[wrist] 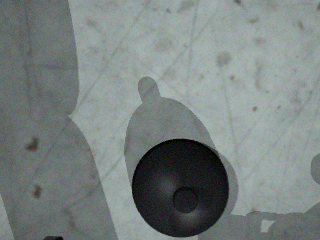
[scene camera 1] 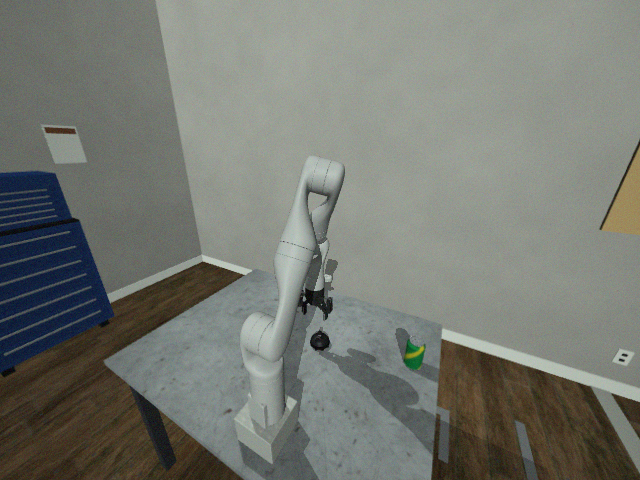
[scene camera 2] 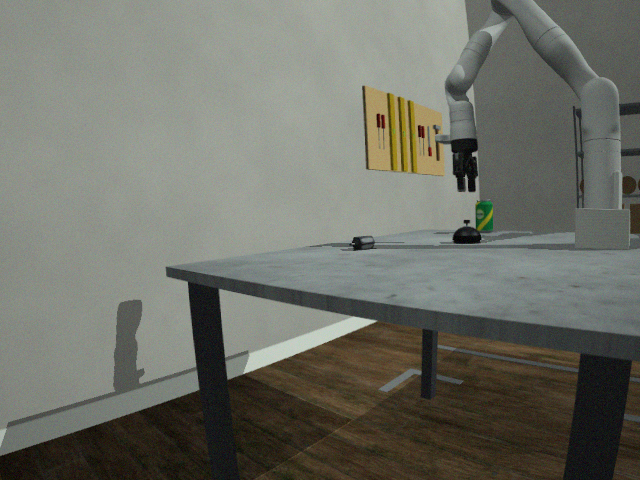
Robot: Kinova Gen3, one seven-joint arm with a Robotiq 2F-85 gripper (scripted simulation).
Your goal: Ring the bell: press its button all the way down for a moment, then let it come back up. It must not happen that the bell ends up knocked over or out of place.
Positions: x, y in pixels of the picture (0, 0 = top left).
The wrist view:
black dome bell: 172, 164
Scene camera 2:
my gripper: 467, 191
